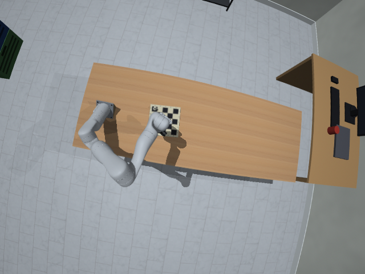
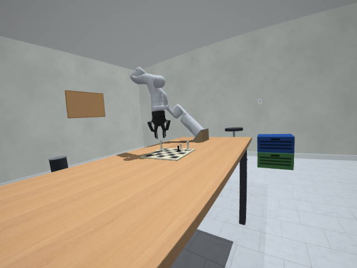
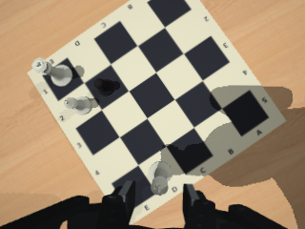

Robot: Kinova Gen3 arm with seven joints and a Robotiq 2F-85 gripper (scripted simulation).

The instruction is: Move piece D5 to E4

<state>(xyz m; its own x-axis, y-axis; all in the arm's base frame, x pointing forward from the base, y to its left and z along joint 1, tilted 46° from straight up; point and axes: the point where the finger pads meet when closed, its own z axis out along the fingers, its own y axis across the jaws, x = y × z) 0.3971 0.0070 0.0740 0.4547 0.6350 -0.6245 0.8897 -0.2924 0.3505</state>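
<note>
My hand is 110 mm to the right of the black piece, 80 mm above it and 20 mm past it. From my hand the other things lie so: small chessboard (90 mm below, 80 mm to the left, 30 mm ahead).
</note>
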